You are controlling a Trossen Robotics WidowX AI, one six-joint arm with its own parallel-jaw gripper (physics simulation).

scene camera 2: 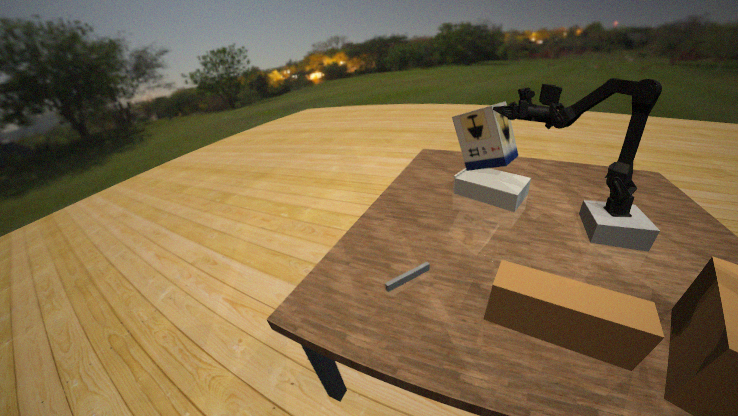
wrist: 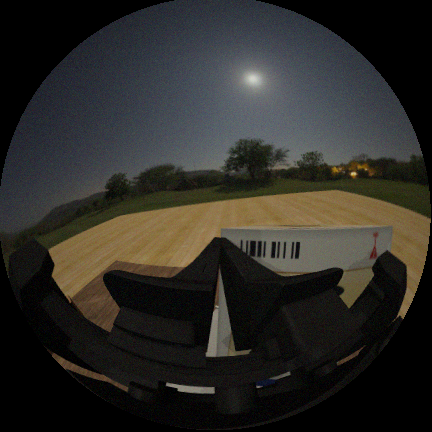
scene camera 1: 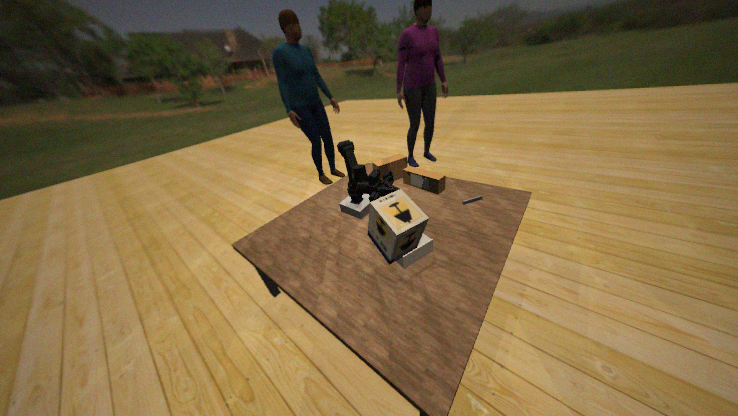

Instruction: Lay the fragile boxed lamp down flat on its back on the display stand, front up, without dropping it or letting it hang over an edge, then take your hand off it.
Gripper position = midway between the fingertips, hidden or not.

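Note:
Gripper shut, touching a boxed lamp. My gripper is at (scene camera 2: 493, 108) and (wrist: 218, 242); the boxed lamp is at (scene camera 2: 486, 138) and (wrist: 287, 249).

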